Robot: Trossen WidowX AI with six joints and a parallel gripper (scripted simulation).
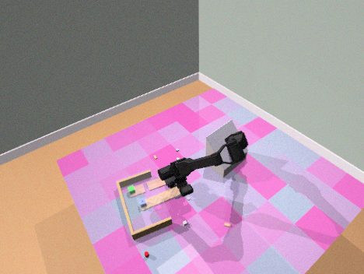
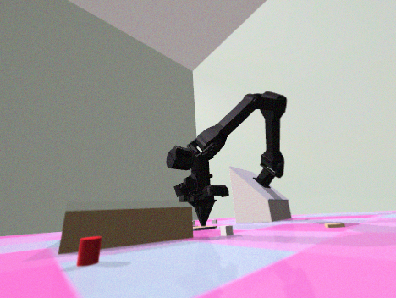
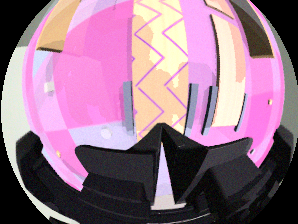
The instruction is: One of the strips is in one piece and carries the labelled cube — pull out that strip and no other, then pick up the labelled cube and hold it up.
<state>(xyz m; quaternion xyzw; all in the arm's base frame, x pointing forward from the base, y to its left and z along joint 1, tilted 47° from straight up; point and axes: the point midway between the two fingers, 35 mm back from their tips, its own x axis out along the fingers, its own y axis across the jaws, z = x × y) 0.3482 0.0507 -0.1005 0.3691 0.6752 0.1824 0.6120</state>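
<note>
Right now my gripper tip is 20 cm short of the labelled cube, 6 cm to the left of it and 2 cm below it.
</note>
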